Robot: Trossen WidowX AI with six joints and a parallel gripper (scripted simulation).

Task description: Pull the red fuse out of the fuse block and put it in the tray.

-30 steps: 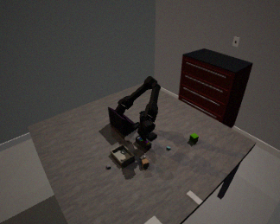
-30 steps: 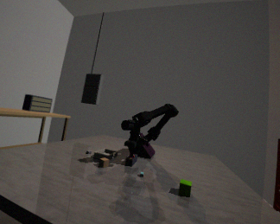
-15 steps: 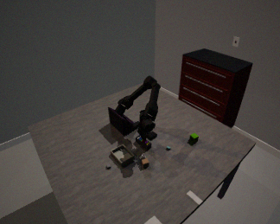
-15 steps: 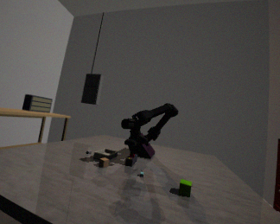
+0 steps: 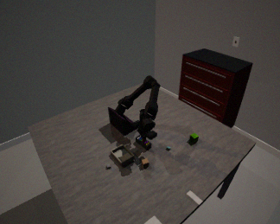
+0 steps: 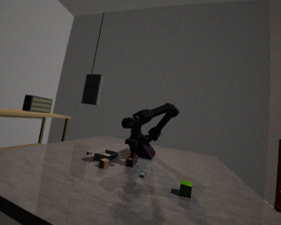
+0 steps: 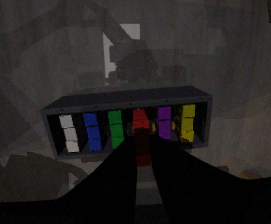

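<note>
Now: the green fuse 2 cm behind my gripper tip and 3 cm below it. Also, from my gripper tip: red fuse (1 cm below); then purple fuse (2 cm ahead, 3 cm below); then small cyan piece (14 cm ahead, 9 cm to the left, 5 cm below).
</note>
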